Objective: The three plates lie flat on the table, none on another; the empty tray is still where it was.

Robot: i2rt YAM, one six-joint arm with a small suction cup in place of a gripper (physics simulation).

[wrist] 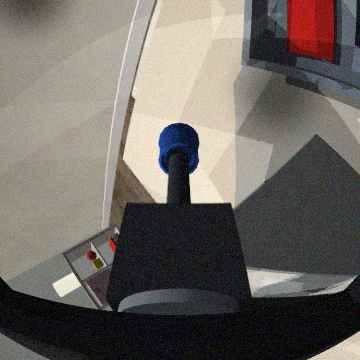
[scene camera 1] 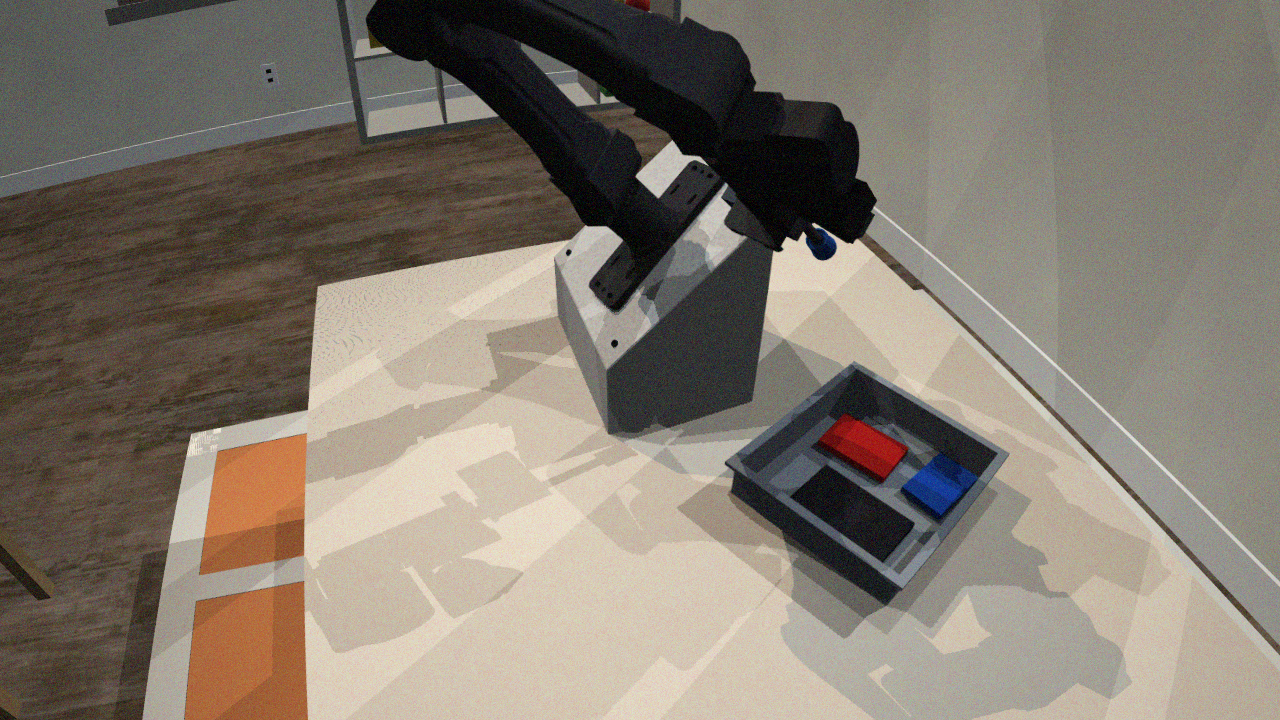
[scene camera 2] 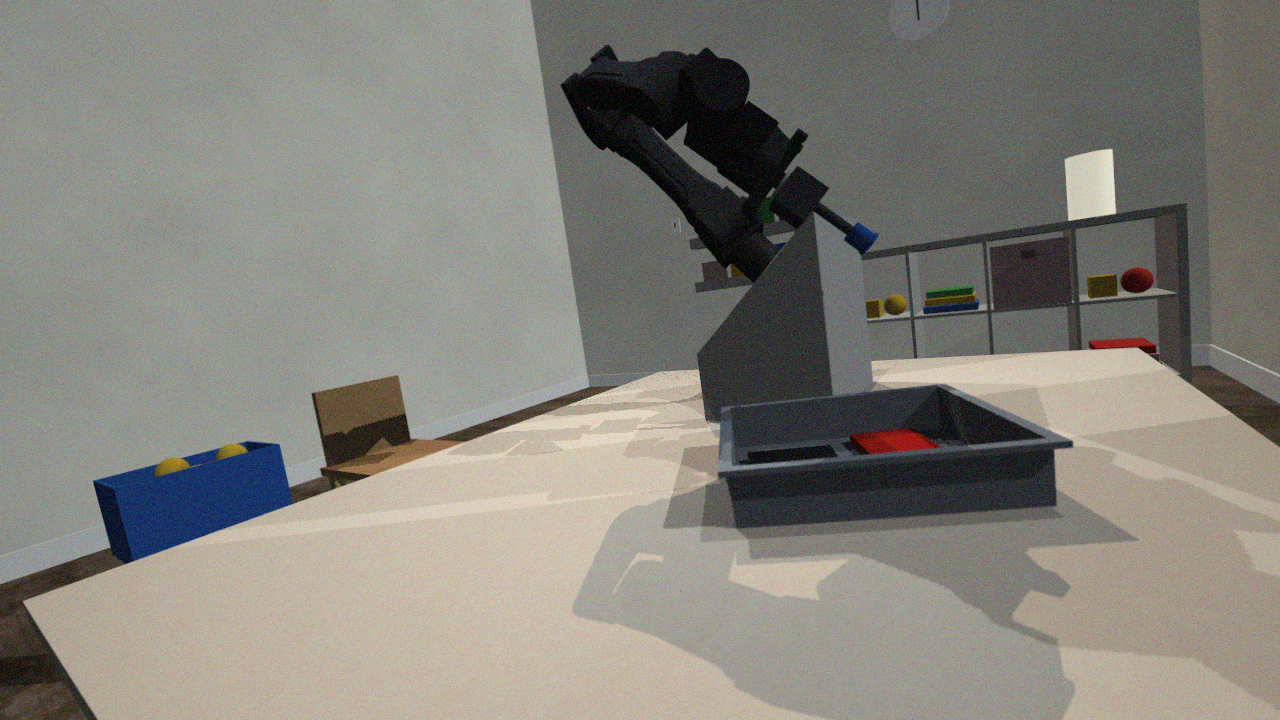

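A grey tray stands on the table. Three plates lie flat and apart on its floor: a red one, a smaller blue one and a larger black one. The blue plate does not show in scene camera 2 or the wrist view. My suction cup is blue, holds nothing and hangs in the air beside the arm's base, well away from the tray and above its height.
The arm's grey wedge-shaped base stands on the table behind the tray. A wall runs along the table's right side in scene camera 1. A shelf unit stands beyond the table.
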